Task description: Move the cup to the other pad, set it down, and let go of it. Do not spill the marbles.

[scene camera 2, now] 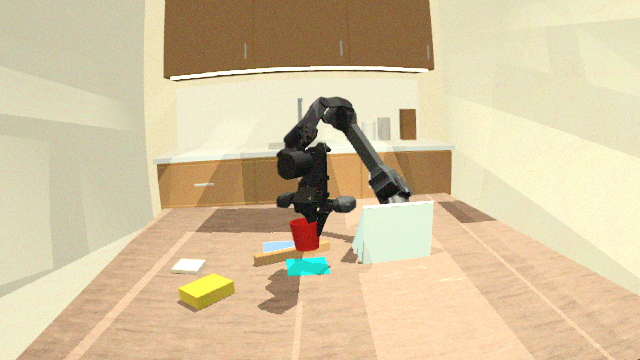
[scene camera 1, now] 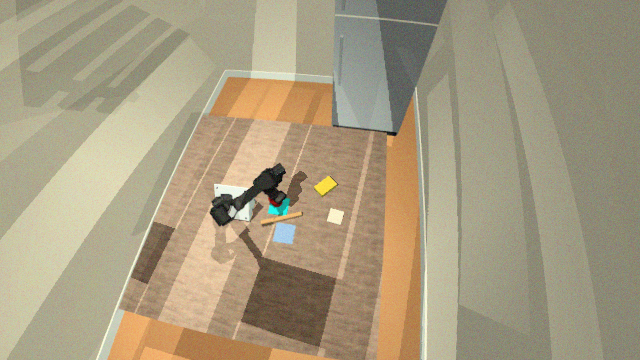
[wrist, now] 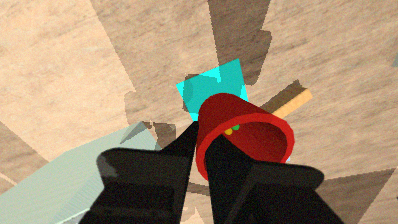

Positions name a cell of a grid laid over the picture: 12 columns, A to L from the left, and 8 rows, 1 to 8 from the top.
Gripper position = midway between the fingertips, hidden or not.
I see my gripper (scene camera 2: F6), a red cup (scene camera 2: F6), a yellow block (scene camera 2: D7) and a wooden stick (wrist: I4).
The red cup is seen too in the wrist view (wrist: H5). My gripper is seen too in the wrist view (wrist: G5). The wrist view misses the yellow block: it is out of frame.
